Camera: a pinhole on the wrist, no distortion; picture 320 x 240 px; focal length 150.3 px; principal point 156.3 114.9 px. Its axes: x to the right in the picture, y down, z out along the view. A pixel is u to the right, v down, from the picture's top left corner.
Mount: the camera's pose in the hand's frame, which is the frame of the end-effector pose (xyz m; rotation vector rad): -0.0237 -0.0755 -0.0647 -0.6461 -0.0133 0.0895
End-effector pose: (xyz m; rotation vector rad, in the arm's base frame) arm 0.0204 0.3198 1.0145 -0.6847 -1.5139 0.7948
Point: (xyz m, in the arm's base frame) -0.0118 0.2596 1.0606
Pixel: 164 9
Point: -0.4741 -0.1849 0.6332
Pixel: 10 50
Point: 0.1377 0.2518 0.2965
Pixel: outside the picture
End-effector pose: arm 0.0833 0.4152 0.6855 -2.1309 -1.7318 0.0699
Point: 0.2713 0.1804 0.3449
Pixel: 93 173
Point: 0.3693 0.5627 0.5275
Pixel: 254 191
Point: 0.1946 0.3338 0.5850
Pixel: 136 197
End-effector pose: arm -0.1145 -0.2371 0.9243 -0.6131 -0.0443 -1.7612
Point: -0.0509 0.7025 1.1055
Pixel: outside the picture
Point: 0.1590 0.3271 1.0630
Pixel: 12 66
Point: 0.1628 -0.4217 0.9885
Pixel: 246 194
